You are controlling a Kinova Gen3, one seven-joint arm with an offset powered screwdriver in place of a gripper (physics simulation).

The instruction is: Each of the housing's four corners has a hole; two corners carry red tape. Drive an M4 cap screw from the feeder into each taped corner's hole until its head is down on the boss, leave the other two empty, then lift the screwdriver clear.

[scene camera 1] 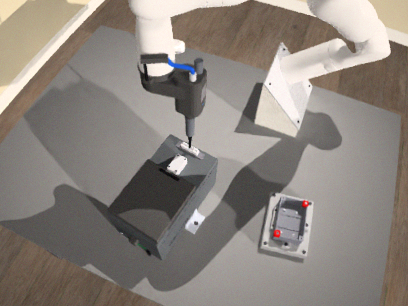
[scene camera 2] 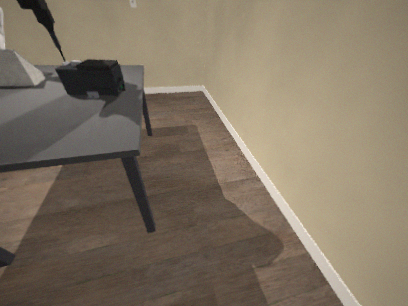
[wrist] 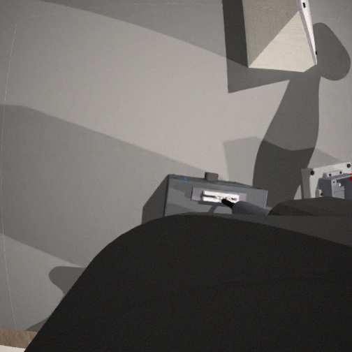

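Note:
The black screwdriver points down with its bit tip at the white pick-up strip on top of the dark feeder. The views do not show clearly whether a screw is on the bit or whether the bit touches the strip. The grey housing sits in a light fixture plate right of the feeder. Red tape marks its back right corner and more red tape its front left corner. Screws in the housing's holes cannot be made out.
The arm's pale wedge-shaped base mount stands behind, between feeder and housing. A white block lies on the feeder beside its raised black cover. A white tab sits at the feeder's side. All stand on the grey table.

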